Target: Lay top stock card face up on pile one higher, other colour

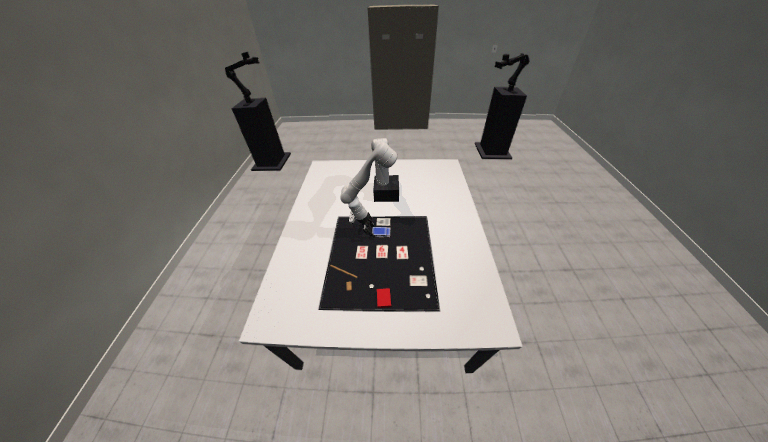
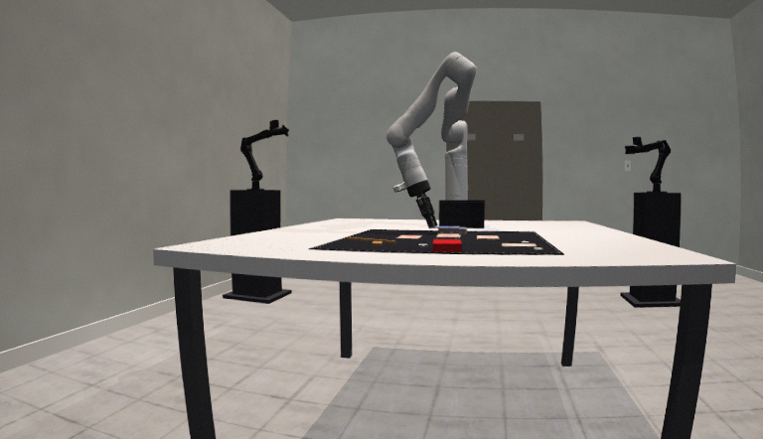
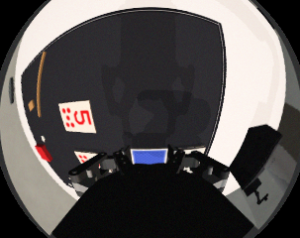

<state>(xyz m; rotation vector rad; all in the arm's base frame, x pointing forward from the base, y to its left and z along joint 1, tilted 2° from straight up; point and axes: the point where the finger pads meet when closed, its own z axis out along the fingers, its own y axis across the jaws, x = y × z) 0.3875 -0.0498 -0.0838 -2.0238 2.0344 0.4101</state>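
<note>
My gripper is now 4 cm to the right of the blue-backed card and 1 cm above it. From my hand the other things lie so: wooden stick (28 cm ahead, 14 cm to the right, 3 cm below); black mat (17 cm ahead, 6 cm to the left, 5 cm below); black 6 card (9 cm behind, 7 cm to the left, 3 cm below).
</note>
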